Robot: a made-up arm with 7 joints. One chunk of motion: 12 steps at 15 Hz.
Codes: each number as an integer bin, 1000 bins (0 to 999) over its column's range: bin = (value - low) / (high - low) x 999, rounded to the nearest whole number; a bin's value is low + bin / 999 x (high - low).
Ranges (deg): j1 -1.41..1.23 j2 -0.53..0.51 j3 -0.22..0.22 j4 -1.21..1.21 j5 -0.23..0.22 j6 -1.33..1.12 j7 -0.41..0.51
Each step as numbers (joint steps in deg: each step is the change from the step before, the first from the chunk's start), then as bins.
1 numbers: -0.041 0.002 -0.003 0.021 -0.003 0.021 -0.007
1 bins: 518 511 493 508 504 551 438
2 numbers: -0.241 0.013 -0.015 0.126 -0.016 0.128 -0.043
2 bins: 442 522 465 552 475 595 399
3 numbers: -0.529 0.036 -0.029 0.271 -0.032 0.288 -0.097
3 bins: 333 544 434 611 440 660 340
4 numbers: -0.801 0.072 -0.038 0.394 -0.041 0.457 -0.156
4 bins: 230 578 413 662 420 729 276
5 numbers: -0.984 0.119 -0.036 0.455 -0.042 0.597 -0.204
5 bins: 161 623 418 687 417 786 224
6 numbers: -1.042 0.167 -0.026 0.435 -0.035 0.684 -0.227
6 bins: 139 670 440 679 433 821 199
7 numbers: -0.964 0.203 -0.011 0.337 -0.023 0.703 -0.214
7 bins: 169 704 475 639 460 829 213
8 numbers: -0.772 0.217 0.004 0.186 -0.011 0.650 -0.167
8 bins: 241 718 509 576 486 807 264
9 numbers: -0.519 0.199 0.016 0.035 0.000 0.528 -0.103
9 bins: 337 700 536 514 511 758 333
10 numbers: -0.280 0.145 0.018 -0.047 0.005 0.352 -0.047
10 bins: 428 648 540 480 522 686 394
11 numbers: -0.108 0.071 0.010 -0.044 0.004 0.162 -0.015
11 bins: 493 577 522 481 519 608 429
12 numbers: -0.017 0.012 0.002 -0.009 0.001 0.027 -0.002
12 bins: 527 521 504 496 513 553 443
